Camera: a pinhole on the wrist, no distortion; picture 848 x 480 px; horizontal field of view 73.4 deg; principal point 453.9 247.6 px. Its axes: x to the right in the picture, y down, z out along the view. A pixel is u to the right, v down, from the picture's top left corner.
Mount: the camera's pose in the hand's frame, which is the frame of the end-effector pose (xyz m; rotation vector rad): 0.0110 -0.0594 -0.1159 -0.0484 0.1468 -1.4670
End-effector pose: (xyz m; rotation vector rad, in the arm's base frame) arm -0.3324 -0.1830 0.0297 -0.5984 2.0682 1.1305
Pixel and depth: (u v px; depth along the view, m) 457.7 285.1 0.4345
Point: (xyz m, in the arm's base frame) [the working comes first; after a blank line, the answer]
In the camera's frame: 0.0029 0.0286 0.4345

-0.2286 0.0334 -0.2048
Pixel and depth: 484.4 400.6 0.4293
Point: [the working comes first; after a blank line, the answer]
In the camera's frame: 0.0230 0.1155 0.4293

-0.2842 0.0076 -0.2697
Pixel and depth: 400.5 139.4 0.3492
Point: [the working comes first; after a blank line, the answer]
In the camera's frame: -0.0328 -0.0664 0.3492

-0.2032 -0.0042 -0.0802
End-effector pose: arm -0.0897 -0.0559 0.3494 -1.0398 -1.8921 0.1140
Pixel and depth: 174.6 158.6 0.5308
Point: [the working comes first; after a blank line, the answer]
In the camera's frame: -0.2606 -0.0830 0.5308

-0.3215 0.1700 0.0124
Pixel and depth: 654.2 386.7 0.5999
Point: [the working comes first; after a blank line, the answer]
In the camera's frame: 0.2112 0.1467 0.5999

-0.6570 0.0841 0.4128
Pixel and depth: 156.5 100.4 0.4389
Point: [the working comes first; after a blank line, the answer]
In the camera's frame: -0.2295 -0.1136 0.4389

-0.2630 0.0951 0.0488
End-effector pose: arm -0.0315 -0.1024 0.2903 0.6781 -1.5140 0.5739
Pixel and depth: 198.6 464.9 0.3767
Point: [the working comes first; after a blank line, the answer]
In the camera's frame: -0.1691 0.1439 0.3767

-0.2813 -0.2240 0.4653
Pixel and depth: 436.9 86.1 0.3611
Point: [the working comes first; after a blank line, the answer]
In the camera's frame: -0.0108 -0.1025 0.3611

-0.1520 -0.3367 0.2274
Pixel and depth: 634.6 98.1 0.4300
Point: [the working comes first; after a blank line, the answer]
In the camera's frame: 0.1366 -0.1130 0.4300

-0.0851 -0.4854 0.2298
